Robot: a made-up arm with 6 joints.
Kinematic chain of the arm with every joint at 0, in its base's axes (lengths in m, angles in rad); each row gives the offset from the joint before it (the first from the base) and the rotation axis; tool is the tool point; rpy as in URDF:
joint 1: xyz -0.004 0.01 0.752 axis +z
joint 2: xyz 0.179 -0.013 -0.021 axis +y
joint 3: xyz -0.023 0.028 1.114 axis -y
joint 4: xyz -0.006 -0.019 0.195 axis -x
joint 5: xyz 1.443 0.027 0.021 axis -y
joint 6: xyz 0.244 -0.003 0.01 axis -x
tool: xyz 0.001 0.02 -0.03 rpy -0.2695 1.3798 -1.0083
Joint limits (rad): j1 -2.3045..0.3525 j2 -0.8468..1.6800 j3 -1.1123..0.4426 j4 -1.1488..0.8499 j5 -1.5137..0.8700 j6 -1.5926..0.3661
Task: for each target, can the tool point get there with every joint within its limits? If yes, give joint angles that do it. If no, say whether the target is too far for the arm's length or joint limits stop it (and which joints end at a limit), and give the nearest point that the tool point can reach.
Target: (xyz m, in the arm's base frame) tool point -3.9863 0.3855 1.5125
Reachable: no: too far | nearest point -1.7441 -1.6361 1.5125 | short by 3.019 m
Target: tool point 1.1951 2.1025 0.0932
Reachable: no: joint limits stop it (at a limit: joint 1, joint 4, joint 5) | nearest point 1.6528 0.8583 0.0932 | short by 1.326 m
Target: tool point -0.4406 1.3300 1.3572
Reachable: no: joint limits stop it (at a limit: joint 1, joint 2, joint 4, joint 5) | nearest point 0.6275 0.4745 1.2640 | short by 1.372 m
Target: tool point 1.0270 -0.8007 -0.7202
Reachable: yes | joints -0.7321 1.3965 -0.2524 -0.7995 -0.3580 0.0495
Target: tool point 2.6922 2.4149 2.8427
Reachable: no: too far | nearest point 2.0166 0.9407 2.0841 | short by 1.790 m
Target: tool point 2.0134 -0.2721 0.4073
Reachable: yes | joints -0.1310 0.6725 -0.3222 -0.4932 0.4850 -0.4097
